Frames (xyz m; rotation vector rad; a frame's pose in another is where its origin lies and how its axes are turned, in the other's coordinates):
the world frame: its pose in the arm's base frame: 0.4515 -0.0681 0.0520 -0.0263 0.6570 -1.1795
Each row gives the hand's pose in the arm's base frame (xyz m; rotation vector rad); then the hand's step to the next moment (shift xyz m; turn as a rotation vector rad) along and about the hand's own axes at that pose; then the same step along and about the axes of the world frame.
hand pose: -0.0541 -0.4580 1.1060 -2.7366 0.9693 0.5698
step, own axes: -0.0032 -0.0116 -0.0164 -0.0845 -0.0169 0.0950
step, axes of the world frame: -0.0107 0.0049 0.0166 -0.0698 -0.0118 -0.1070
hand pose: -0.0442 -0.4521 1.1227 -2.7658 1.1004 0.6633
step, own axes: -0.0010 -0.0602 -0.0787 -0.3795 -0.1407 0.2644
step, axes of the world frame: -0.0384 0.0447 0.0797 -0.3639 -0.0128 -0.3180
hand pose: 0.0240 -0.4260 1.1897 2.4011 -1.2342 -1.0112
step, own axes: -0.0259 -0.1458 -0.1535 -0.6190 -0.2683 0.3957
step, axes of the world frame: -0.0652 0.1769 0.0997 -0.6035 0.0259 -0.4968
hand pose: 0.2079 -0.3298 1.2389 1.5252 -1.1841 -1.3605
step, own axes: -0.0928 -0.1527 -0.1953 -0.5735 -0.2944 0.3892
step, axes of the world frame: -0.0177 0.2640 -0.0072 -0.5529 0.0329 -0.5102
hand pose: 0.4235 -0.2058 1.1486 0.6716 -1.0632 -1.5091
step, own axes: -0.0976 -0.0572 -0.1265 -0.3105 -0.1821 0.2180
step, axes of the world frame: 0.0262 0.1547 -0.0646 -0.2963 0.0103 -0.2987
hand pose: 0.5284 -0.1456 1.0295 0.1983 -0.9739 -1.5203
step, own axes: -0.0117 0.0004 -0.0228 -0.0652 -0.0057 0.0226
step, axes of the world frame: 0.0124 0.0214 -0.0069 -0.0512 0.0297 -0.0359
